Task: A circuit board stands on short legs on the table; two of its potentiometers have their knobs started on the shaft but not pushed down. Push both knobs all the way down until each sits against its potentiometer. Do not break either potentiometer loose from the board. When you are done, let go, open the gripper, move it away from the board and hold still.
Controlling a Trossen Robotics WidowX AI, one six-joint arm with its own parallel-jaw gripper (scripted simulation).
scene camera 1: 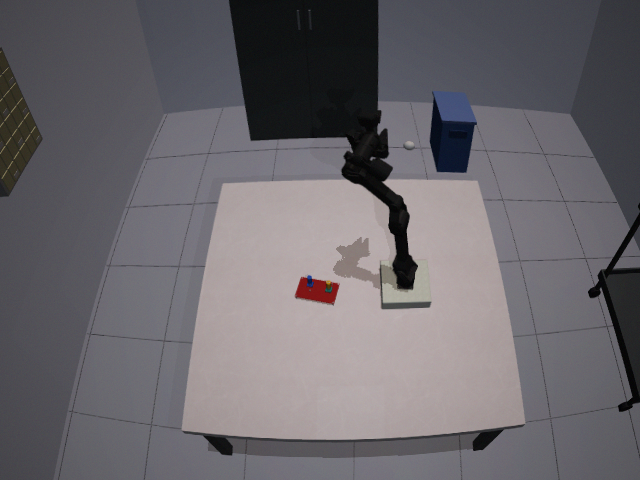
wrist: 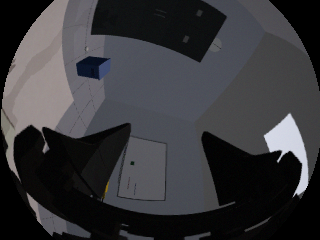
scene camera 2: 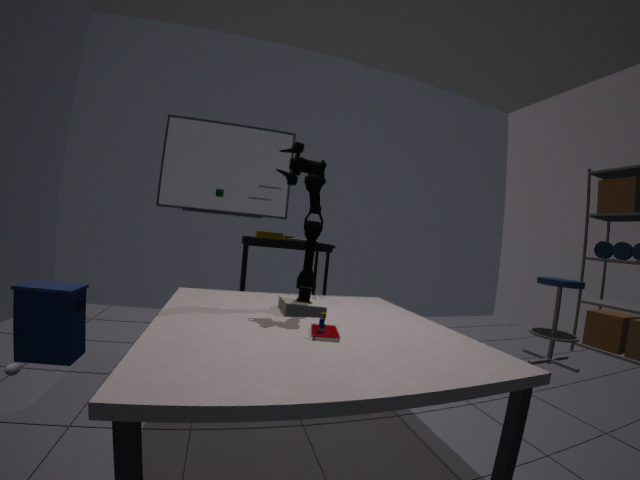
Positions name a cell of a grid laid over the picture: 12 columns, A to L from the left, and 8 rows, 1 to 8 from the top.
Scene:
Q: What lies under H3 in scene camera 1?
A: My gripper.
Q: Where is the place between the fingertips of my gripper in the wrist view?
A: G5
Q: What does my gripper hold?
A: Nothing.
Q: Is my gripper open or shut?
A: Open.

